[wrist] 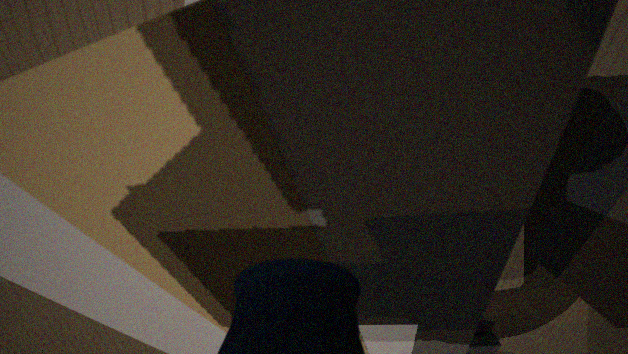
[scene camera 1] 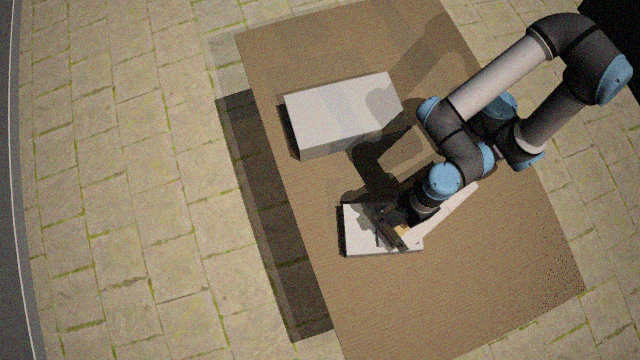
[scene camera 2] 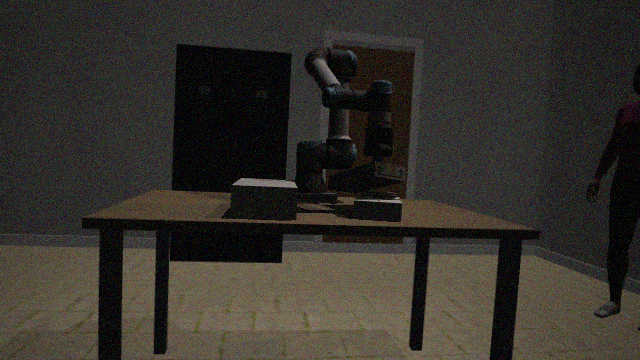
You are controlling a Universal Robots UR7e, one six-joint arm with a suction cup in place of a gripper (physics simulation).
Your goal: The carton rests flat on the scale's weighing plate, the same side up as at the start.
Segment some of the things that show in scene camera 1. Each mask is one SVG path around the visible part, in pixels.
A carton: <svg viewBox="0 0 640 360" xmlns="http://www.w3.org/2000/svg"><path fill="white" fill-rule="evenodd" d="M479 186L474 181L445 200L440 205L441 210L433 215L433 217L411 229L407 221L395 228L391 228L385 216L387 212L399 207L396 201L400 196L373 217L399 252L402 253L414 246Z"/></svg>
A large white box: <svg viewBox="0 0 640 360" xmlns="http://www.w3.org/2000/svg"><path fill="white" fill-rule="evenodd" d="M388 72L350 79L283 96L286 115L300 162L403 135L408 125L408 119Z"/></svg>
A scale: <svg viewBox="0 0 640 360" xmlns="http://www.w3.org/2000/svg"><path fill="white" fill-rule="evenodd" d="M423 238L409 250L402 253L399 252L373 217L393 201L343 204L342 206L345 258L420 252L424 249Z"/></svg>
